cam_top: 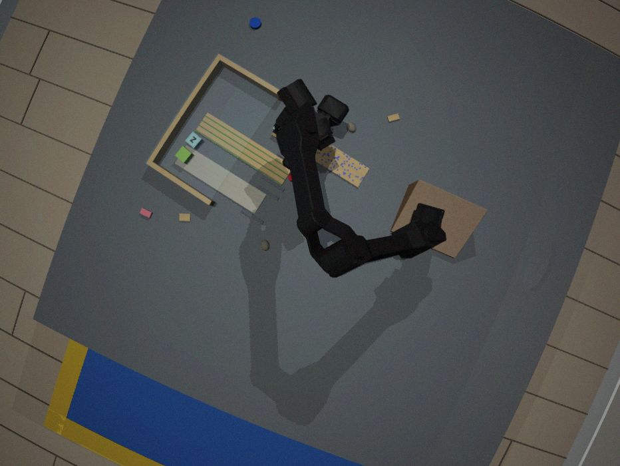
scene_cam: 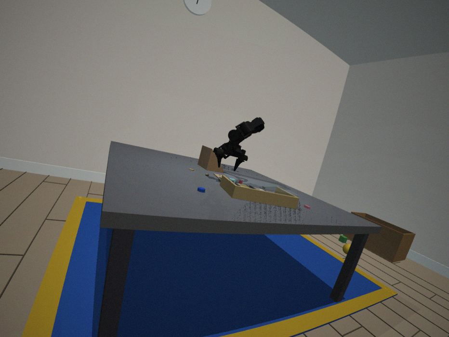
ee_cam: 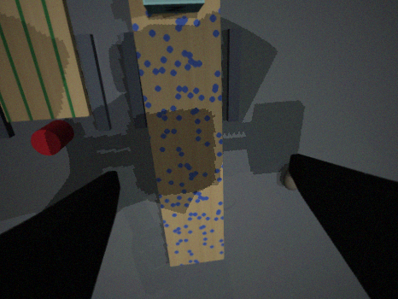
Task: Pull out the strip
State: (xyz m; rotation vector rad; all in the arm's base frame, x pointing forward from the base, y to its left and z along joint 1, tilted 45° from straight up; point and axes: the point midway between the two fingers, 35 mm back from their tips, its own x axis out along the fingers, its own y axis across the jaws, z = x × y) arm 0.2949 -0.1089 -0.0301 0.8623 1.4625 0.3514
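Right now my gripper tip is 60 mm above the dotted strip, 10 mm to the right of it and 10 mm past it. Also, from my gripper tip: blue disc (270 mm to the right, 240 mm ahead, 60 mm below); then red cylinder (90 mm to the left, 50 mm below, 30 mm ahead).
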